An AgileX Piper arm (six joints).
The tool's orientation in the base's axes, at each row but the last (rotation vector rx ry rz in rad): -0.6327, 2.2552, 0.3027; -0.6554, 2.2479, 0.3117; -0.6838, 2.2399, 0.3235; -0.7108, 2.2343, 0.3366; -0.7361, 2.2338, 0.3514; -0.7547, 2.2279, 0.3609; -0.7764, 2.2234, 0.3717; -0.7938, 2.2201, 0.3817; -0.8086, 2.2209, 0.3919; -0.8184, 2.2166, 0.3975; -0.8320, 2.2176, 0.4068
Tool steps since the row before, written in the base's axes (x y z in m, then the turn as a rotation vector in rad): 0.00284, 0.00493, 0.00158, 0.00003, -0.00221, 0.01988; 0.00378, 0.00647, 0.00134, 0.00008, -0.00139, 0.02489; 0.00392, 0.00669, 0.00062, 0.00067, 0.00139, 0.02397; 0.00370, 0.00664, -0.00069, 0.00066, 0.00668, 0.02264; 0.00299, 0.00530, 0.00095, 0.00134, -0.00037, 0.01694; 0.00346, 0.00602, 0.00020, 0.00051, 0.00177, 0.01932; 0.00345, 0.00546, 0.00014, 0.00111, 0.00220, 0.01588; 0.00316, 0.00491, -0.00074, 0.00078, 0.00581, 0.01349; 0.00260, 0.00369, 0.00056, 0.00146, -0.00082, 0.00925; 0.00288, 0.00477, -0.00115, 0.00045, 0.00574, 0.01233; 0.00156, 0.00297, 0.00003, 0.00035, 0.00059, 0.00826
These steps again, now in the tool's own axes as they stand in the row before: -0.00454, 0.00272, 0.00262, -0.01377, -0.00147, -0.01444; -0.00549, 0.00339, 0.00403, -0.01776, -0.00071, -0.01748; -0.00518, 0.00331, 0.00476, -0.01845, 0.00123, -0.01533; -0.00414, 0.00321, 0.00555, -0.01952, 0.00549, -0.01210; -0.00447, 0.00245, 0.00346, -0.01294, -0.00068, -0.01100; -0.00450, 0.00261, 0.00460, -0.01509, 0.00158, -0.01211; -0.00426, 0.00206, 0.00440, -0.01309, 0.00144, -0.00921; -0.00325, 0.00170, 0.00460, -0.01270, 0.00434, -0.00601; -0.00339, 0.00111, 0.00282, -0.00713, -0.00126, -0.00599; -0.00278, 0.00163, 0.00469, -0.01169, 0.00443, -0.00537; -0.00216, 0.00116, 0.00229, -0.00642, 0.00052, -0.00522
